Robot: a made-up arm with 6 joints.
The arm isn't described. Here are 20 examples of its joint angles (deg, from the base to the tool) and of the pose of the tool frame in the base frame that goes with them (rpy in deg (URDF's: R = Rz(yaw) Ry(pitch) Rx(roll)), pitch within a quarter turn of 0, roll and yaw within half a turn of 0; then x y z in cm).
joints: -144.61 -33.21 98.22 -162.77 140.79 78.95
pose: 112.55 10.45 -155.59 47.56 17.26 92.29
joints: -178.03 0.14 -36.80 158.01 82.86 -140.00
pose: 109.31 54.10 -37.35 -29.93 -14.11 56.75
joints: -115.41 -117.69 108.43 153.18 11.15 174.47
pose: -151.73 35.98 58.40 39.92 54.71 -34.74
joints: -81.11 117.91 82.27 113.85 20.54 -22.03
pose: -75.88 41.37 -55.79 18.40 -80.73 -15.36
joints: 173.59 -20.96 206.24 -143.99 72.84 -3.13
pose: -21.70 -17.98 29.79 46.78 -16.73 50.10
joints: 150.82 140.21 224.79 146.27 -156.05 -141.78
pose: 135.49 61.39 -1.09 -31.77 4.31 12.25
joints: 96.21 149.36 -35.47 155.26 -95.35 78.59
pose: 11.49 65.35 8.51 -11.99 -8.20 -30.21
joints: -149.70 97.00 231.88 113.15 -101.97 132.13
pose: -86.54 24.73 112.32 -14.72 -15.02 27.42
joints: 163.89 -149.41 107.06 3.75 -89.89 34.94
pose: 144.16 -13.39 -12.26 36.97 3.97 -60.39
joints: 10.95 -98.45 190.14 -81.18 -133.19 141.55
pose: 14.95 -37.81 125.17 -54.19 -12.69 -25.38
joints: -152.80 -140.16 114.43 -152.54 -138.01 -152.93
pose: -18.57 -33.97 -130.96 49.96 11.61 -53.16
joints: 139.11 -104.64 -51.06 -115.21 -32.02 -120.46
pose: -171.10 -54.72 -164.73 12.44 -18.72 25.21
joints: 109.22 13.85 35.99 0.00 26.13 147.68
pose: -147.68 -48.27 109.22 -1.26 46.45 84.11
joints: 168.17 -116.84 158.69 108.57 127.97 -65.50
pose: 59.01 -36.03 -79.35 29.85 -10.84 -37.64
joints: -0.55 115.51 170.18 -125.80 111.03 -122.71
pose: -93.52 37.48 -73.10 77.56 7.50 16.97
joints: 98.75 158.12 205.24 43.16 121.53 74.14
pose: 133.62 -2.29 -116.95 4.68 37.19 0.58
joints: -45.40 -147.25 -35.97 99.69 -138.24 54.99
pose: -23.10 47.37 -121.19 -36.48 40.37 0.40
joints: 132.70 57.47 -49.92 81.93 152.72 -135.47
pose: 167.41 -55.99 -173.08 -31.47 37.02 11.51
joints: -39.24 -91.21 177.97 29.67 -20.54 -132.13
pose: -48.99 68.74 169.38 -44.38 20.43 -16.03
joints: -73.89 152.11 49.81 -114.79 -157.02 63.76
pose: 138.88 -59.84 -29.02 7.19 -3.58 -58.85
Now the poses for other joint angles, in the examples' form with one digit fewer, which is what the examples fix.
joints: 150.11 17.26 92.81 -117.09 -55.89 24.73
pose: -8.0 -39.6 -102.9 -34.9 12.7 100.2
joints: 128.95 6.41 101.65 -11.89 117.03 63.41
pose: 117.9 32.2 -38.5 7.1 13.2 106.6
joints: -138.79 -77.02 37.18 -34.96 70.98 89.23
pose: 104.4 1.2 74.0 36.7 47.5 65.4
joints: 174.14 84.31 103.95 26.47 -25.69 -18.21
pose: -6.7 3.6 163.0 -81.6 21.1 41.7
